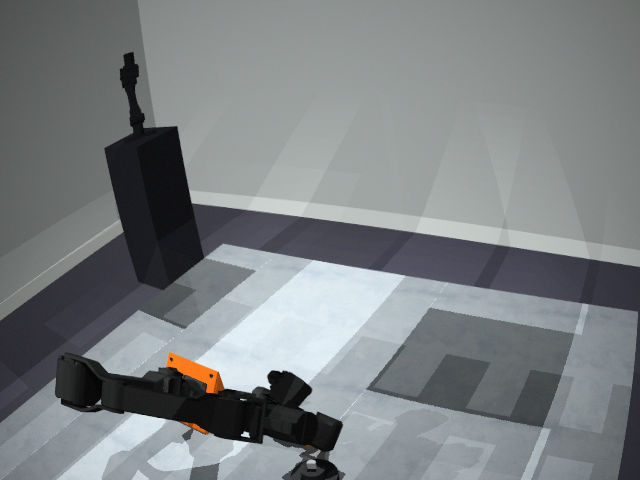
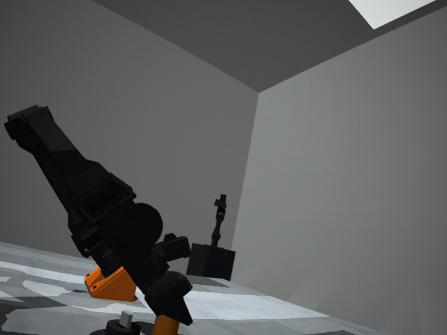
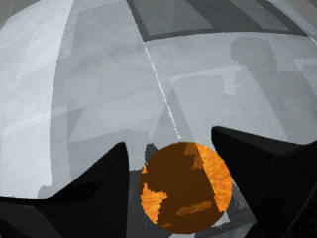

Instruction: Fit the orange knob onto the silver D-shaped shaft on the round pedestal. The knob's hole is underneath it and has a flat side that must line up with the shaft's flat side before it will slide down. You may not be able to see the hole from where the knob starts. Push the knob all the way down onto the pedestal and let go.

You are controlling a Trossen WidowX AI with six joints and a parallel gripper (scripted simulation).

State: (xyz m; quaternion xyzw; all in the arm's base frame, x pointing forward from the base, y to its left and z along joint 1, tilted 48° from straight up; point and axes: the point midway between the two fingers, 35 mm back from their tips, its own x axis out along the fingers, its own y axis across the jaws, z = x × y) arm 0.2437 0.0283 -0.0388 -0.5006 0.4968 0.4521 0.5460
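My gripper tip is 3 cm to the left of the orange knob and 1 cm below it. Round my gripper tip: round dark pedestal 12 cm to the right, 6 cm ahead, 1 cm below.
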